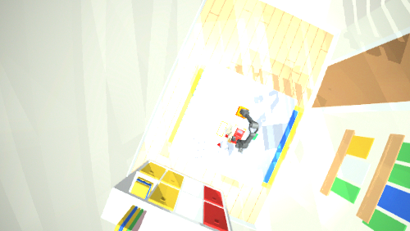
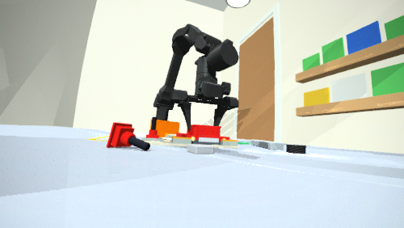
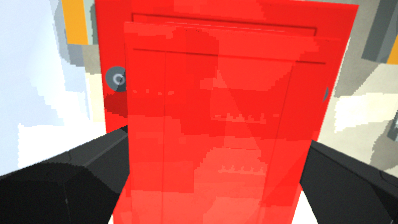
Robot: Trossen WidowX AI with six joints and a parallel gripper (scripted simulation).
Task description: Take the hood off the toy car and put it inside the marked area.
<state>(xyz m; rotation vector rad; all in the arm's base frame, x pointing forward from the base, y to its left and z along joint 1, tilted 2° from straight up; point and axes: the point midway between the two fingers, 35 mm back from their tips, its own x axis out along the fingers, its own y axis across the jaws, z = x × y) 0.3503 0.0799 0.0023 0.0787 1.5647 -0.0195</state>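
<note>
The red hood is 1 cm above my gripper tip. The rest, counted from my gripper tip: green piece: 12 cm behind, 21 cm to the left, 3 cm below; then grey bar: 3 cm ahead, 19 cm to the left, 3 cm below.
</note>
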